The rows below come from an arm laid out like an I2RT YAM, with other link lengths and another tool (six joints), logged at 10 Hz.
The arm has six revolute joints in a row. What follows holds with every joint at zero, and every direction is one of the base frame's. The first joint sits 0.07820 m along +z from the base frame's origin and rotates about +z. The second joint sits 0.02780 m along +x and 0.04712 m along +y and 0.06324 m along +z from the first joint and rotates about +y. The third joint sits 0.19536 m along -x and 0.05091 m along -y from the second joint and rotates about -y. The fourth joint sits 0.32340 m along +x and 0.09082 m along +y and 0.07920 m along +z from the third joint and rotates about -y. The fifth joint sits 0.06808 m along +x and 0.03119 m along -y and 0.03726 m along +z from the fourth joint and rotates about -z. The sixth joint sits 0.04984 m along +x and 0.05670 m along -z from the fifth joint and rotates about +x. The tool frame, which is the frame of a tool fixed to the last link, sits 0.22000 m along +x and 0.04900 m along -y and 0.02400 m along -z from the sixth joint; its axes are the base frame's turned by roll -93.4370, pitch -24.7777 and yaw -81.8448 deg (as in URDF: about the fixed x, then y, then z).
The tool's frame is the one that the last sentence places.
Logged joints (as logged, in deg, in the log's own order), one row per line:
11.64 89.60 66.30 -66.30 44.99 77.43
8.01 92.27 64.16 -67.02 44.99 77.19
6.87 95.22 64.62 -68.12 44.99 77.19
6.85 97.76 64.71 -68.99 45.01 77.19
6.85 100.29 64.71 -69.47 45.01 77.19
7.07 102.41 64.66 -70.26 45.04 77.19
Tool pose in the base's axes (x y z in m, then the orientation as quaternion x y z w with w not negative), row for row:
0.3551 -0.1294 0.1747 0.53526 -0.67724 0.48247 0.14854
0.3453 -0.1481 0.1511 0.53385 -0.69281 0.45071 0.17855
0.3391 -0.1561 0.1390 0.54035 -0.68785 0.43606 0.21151
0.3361 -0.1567 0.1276 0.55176 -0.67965 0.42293 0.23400
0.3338 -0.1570 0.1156 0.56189 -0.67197 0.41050 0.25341
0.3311 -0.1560 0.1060 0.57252 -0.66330 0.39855 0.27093
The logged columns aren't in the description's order. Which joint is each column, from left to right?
Columns, left to right: joint 1, joint 2, joint 5, joint 4, joint 6, joint 3.
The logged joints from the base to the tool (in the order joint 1, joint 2, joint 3, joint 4, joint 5, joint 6), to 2 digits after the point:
11.64 89.60 77.43 -66.30 66.30 44.99
8.01 92.27 77.19 -67.02 64.16 44.99
6.87 95.22 77.19 -68.12 64.62 44.99
6.85 97.76 77.19 -68.99 64.71 45.01
6.85 100.29 77.19 -69.47 64.71 45.01
7.07 102.41 77.19 -70.26 64.66 45.04

